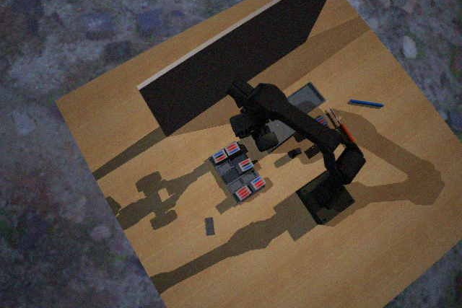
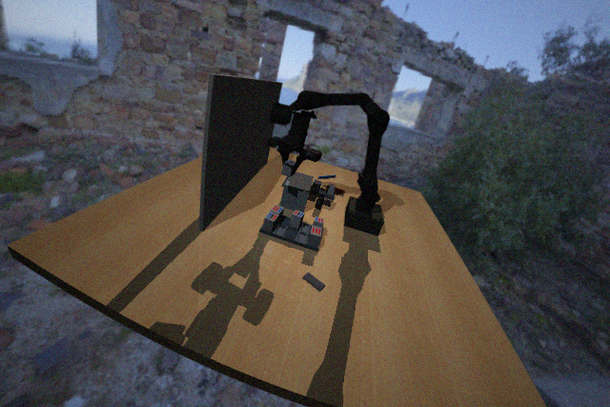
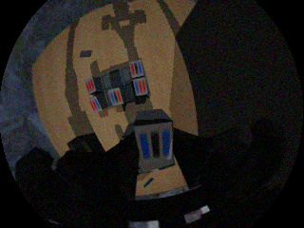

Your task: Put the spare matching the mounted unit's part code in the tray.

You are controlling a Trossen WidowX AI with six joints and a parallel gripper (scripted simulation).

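My gripper tip is now 40 mm short of the tray, 290 mm to the left of it and 170 mm above it. Also, from my gripper tip: grey mounted unit 20 mm behind, 110 mm to the right, 120 mm below; then dark rack 90 mm behind, 90 mm to the left, 160 mm below; then tall panel 210 mm ahead, 80 mm to the right, 50 mm above.
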